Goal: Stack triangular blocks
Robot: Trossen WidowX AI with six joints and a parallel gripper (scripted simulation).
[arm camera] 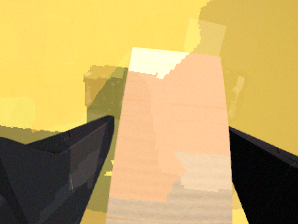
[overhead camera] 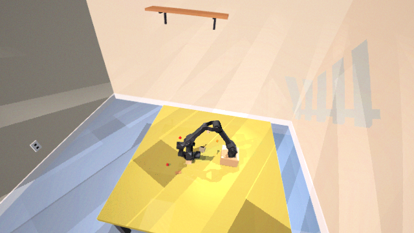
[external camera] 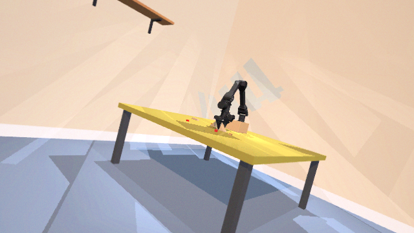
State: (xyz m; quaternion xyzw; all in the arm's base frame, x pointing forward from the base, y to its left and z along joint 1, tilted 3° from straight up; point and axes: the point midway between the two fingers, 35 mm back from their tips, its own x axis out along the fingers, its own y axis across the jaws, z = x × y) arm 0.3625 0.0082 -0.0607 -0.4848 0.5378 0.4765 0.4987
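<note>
My gripper tip is now 1 cm to the left of the block and 1 cm below it.
</note>
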